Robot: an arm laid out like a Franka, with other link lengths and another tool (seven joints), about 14 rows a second.
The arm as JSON. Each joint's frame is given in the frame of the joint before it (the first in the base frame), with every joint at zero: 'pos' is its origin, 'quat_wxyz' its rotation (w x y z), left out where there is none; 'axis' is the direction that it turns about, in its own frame. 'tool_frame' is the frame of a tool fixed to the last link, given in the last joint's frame.
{
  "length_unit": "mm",
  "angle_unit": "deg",
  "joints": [
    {
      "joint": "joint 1",
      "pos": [
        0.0,
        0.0,
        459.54
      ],
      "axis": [
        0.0,
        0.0,
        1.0
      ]
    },
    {
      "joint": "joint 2",
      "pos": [
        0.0,
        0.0,
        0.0
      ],
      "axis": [
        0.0,
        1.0,
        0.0
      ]
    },
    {
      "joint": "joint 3",
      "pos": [
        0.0,
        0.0,
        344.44
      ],
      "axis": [
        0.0,
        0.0,
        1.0
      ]
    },
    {
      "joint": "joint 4",
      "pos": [
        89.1,
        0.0,
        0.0
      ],
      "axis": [
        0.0,
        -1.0,
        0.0
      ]
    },
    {
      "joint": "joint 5",
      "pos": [
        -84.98,
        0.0,
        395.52
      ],
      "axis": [
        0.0,
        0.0,
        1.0
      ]
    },
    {
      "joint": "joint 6",
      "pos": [
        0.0,
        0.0,
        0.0
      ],
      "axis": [
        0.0,
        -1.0,
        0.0
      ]
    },
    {
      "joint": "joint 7",
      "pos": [
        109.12,
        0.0,
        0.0
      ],
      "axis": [
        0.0,
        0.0,
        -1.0
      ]
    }
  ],
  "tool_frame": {
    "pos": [
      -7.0,
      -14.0,
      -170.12
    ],
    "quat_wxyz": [
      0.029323,
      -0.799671,
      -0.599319,
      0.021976
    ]
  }
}
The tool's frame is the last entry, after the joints.
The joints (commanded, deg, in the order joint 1, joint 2, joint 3, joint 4, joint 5, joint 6, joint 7), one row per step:
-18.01, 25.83, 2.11, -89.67, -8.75, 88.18, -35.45
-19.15, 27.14, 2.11, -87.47, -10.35, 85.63, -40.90
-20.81, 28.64, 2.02, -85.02, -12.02, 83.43, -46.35
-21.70, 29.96, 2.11, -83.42, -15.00, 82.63, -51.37
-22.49, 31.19, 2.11, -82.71, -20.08, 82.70, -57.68
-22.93, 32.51, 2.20, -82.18, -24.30, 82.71, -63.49
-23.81, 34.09, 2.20, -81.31, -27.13, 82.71, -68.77
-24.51, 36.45, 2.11, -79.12, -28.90, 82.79, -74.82
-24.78, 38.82, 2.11, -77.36, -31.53, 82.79, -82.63
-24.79, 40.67, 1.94, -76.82, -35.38, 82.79, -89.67
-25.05, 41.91, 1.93, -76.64, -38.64, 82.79, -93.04
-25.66, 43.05, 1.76, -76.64, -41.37, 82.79, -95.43
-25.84, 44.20, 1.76, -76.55, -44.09, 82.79, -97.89
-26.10, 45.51, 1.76, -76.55, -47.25, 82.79, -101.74
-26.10, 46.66, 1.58, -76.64, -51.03, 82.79, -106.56
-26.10, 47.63, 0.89, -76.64, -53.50, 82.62, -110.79
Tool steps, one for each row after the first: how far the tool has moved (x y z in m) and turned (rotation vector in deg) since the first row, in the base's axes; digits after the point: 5 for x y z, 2 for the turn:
-0.00287, -0.01834, 0.00061, 1.62, 2.07, 3.91
-0.00699, -0.04383, 0.00112, 3.21, 3.83, 7.13
-0.00763, -0.06316, -0.00095, 3.46, 5.49, 11.50
-0.01039, -0.08745, -0.00584, 2.80, 8.32, 17.82
-0.01153, -0.10391, -0.01334, 3.01, 11.39, 23.73
-0.01393, -0.12201, -0.02284, 4.26, 13.90, 28.11
-0.01019, -0.13809, -0.03381, 6.55, 15.55, 32.81
-0.00619, -0.14984, -0.04738, 9.69, 18.45, 39.56
-0.00708, -0.16112, -0.06113, 12.16, 22.91, 45.98
-0.00989, -0.17179, -0.07014, 12.89, 26.40, 49.13
-0.01671, -0.18563, -0.07954, 13.59, 29.49, 50.87
-0.01916, -0.19342, -0.08850, 14.32, 32.58, 53.19
-0.02268, -0.20229, -0.09936, 16.07, 36.43, 56.49
-0.02510, -0.21097, -0.10730, 18.15, 41.14, 60.52
-0.03072, -0.22090, -0.11369, 20.62, 44.95, 63.11

